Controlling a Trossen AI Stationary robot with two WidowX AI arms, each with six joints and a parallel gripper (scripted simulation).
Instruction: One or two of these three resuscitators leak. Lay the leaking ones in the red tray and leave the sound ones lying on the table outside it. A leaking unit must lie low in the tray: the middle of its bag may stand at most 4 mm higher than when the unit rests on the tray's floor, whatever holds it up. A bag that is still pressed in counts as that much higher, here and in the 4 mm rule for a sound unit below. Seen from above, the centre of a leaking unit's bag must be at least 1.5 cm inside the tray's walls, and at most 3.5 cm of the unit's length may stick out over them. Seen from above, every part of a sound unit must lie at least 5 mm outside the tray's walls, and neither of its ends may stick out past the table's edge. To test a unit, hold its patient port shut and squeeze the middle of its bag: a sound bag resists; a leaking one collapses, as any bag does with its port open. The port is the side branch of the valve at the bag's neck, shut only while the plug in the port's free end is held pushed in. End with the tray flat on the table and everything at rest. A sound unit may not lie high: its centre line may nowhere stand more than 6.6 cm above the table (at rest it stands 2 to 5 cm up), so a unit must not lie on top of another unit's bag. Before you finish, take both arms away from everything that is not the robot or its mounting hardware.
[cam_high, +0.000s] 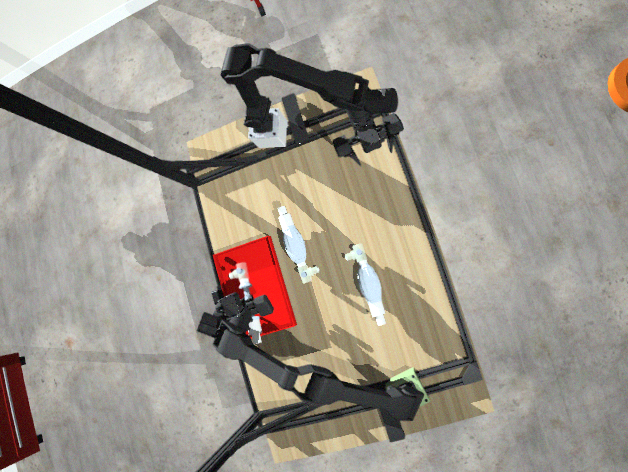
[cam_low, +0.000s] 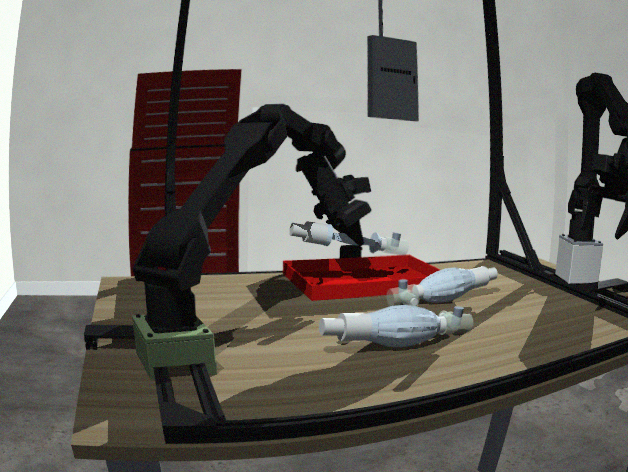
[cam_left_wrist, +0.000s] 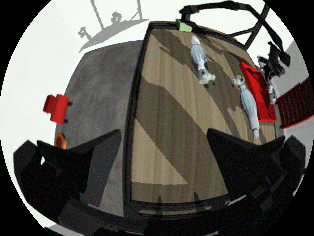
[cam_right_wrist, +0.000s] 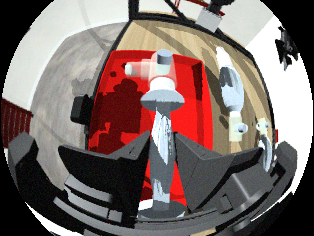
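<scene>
My right hand is 1 cm short of the red tray, 4 cm to the right of it and 11 cm above it.
</scene>
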